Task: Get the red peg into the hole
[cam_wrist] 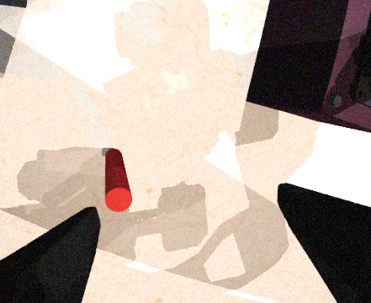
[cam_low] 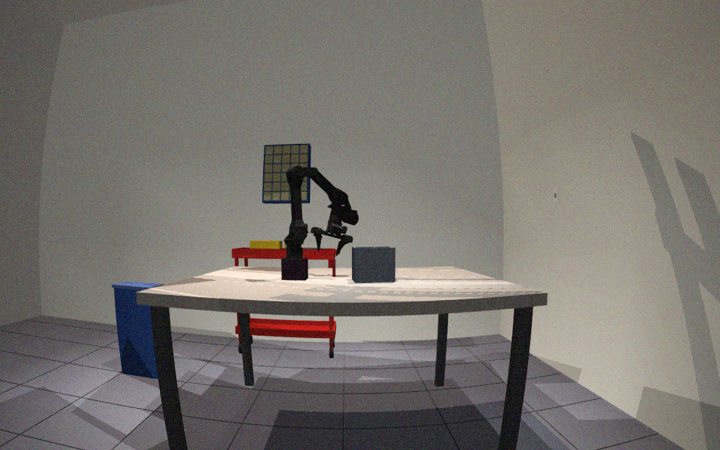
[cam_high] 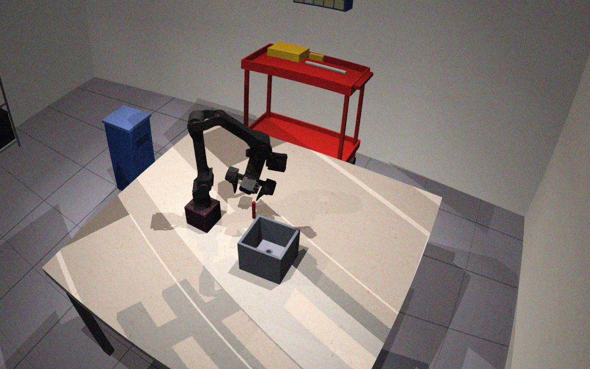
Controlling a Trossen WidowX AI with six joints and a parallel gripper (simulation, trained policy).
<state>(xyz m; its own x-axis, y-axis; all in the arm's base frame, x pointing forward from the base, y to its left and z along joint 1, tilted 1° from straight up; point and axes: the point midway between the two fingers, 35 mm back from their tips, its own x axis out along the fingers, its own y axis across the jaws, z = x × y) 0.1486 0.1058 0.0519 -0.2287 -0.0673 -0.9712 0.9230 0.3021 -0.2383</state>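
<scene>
The red peg lies 70 mm below my gripper tip, 30 mm ahead of it and 10 mm to the left of it. Also, from my gripper tip: pale plate: 190 mm ahead, 160 mm to the right, 60 mm below.
</scene>
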